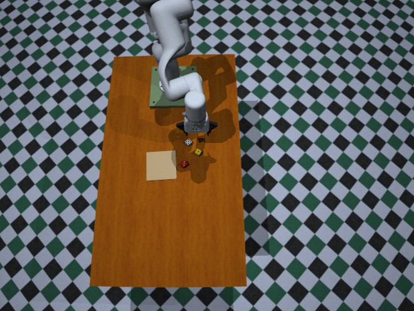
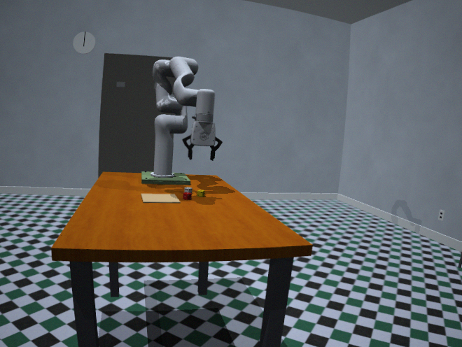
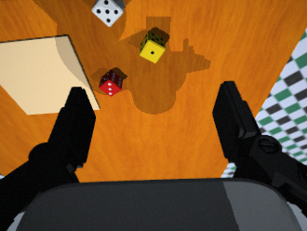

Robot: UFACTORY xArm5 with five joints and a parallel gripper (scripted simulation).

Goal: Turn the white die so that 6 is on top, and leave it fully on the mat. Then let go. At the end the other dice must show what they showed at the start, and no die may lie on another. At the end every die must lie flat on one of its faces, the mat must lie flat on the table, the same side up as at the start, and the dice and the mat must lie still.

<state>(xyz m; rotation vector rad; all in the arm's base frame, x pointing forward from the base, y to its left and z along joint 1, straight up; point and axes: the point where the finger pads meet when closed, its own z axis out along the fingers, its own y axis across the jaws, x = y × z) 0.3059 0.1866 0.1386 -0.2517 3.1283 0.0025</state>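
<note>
Right now the white die is 150 mm below my hand and 50 mm to the right of it. Round my hand: yellow die: 150 mm below, 40 mm ahead, 10 mm to the left; then tan mat: 160 mm to the right, 160 mm below, 120 mm ahead; then red die: 150 mm below, 110 mm ahead, 50 mm to the right.
</note>
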